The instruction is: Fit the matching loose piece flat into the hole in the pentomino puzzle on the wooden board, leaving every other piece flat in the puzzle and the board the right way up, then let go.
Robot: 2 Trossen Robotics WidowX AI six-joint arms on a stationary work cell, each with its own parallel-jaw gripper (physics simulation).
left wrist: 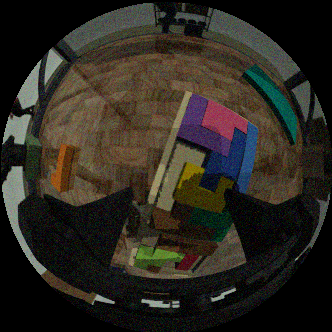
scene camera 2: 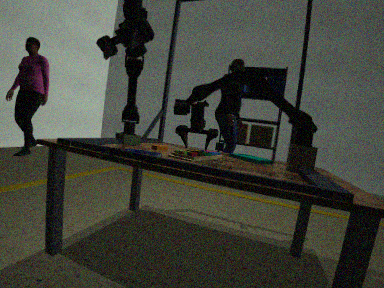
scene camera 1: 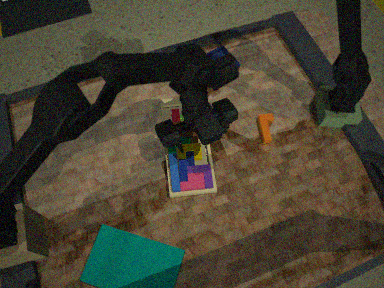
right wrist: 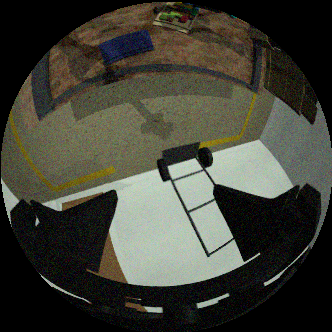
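Seen in the pictures: left gripper, fingertip midpoint: [left wrist: 180, 193] [scene camera 2: 196, 149] [scene camera 1: 199, 145]; right gripper, fingertip midpoint: [scene camera 2: 117, 53] [right wrist: 165, 192]; left arm's base, origin of the base link: [scene camera 2: 303, 145] [scene camera 1: 0, 232]; right arm's base, origin of the base link: [left wrist: 24, 154] [scene camera 2: 128, 134] [scene camera 1: 341, 101].
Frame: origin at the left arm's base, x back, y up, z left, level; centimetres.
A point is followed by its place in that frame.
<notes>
The pentomino board [scene camera 1: 194, 194] @(x -40.9, y -11.3, z -0.4 cm) [scene camera 2: 196, 159] @(x -39.3, y -10.9, z 24.4 cm) [left wrist: 167, 154] @(x -47.3, y -10.0, z 7.1 cm) [right wrist: 172, 28] @(x -44.9, y -11.2, z 27.1 cm) lies face up with coloured pieces in it. A bare beige hole [left wrist: 181, 159] @(x -45.7, y -11.0, z 7.3 cm) shows beside the purple piece [left wrist: 204, 140] @(x -43.8, y -9.1, z 5.2 cm) and the yellow piece [left wrist: 202, 194] @(x -43.2, y -9.1, z 10.5 cm). I cannot tell whether the yellow piece lies fully flat. A loose orange piece [scene camera 1: 265, 128] @(x -63.8, y -9.6, z 10.6 cm) [scene camera 2: 160, 147] @(x -63.4, y -10.3, z 12.6 cm) [left wrist: 63, 167] @(x -62.9, y -10.1, z 10.8 cm) lies on the table, right of the board in scene camera 1. My left gripper [scene camera 2: 196, 146] @(x -45.6, y -8.4, z 10.5 cm) [left wrist: 180, 193] @(x -45.6, y -8.4, z 10.5 cm) is open and empty, low above the board, and its arm hides part of it. My right gripper [right wrist: 165, 192] @(x -56.9, y 19.7, z 53.7 cm) is open and empty, raised far from the board.
A blue slab [scene camera 1: 223, 56] [scene camera 2: 144, 152] @(x -56.3, y -10.4, z 35.2 cm) [right wrist: 127, 46] @(x -57.2, y -10.4, z 36.0 cm) lies behind the board in scene camera 1. A teal slab [scene camera 1: 132, 255] @(x -23.5, y -9.8, z -10.1 cm) [scene camera 2: 252, 158] @(x -21.3, y -9.8, z -4.9 cm) [left wrist: 274, 104] @(x -27.3, y -9.8, z -7.5 cm) lies at the front there. Dark raised strips [scene camera 1: 305, 45] @(x -87.2, y -9.6, z 33.5 cm) edge the table. People stand beyond the table.
</notes>
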